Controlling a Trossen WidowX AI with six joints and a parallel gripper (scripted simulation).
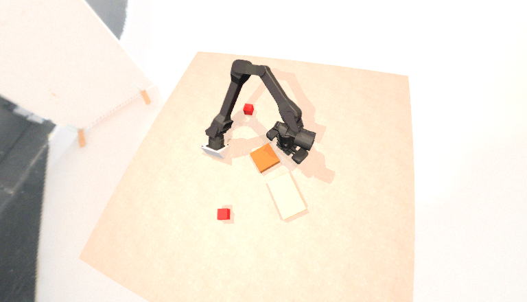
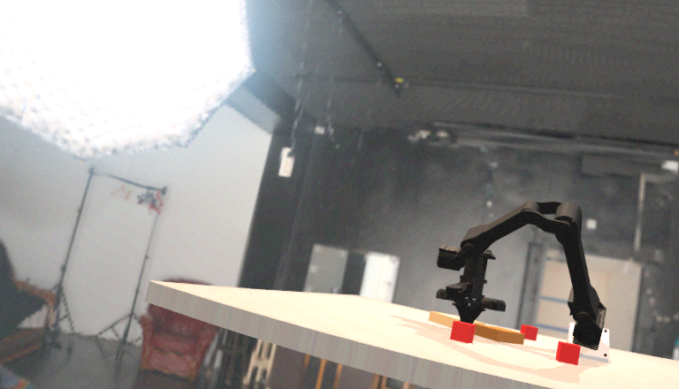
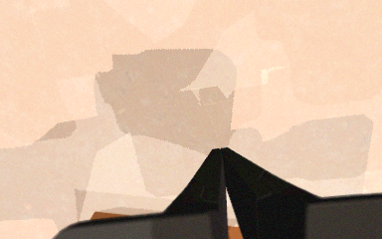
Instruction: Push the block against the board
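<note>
Right now my gripper tip is 8 cm past the orange square block, 7 cm to the left of it and 1 cm below it. From my gripper tip the other things lie so: pale yellow board 18 cm to the right, 7 cm ahead, 1 cm above.
</note>
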